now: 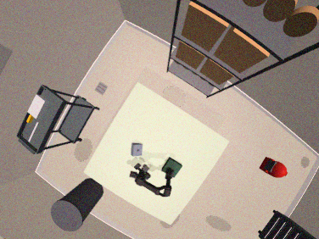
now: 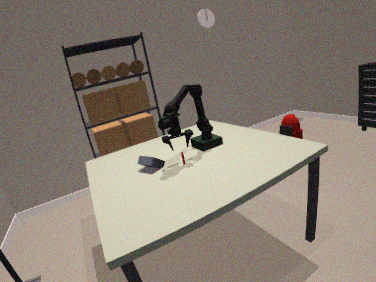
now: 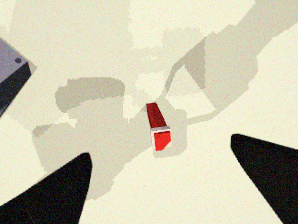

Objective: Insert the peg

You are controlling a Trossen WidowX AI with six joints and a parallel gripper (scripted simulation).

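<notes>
My gripper tip is now 40 mm above the red peg and 10 mm to the right of it. Also, from my gripper tip: grey sloped panel 170 mm ahead, 120 mm to the right, 60 mm below.
</notes>
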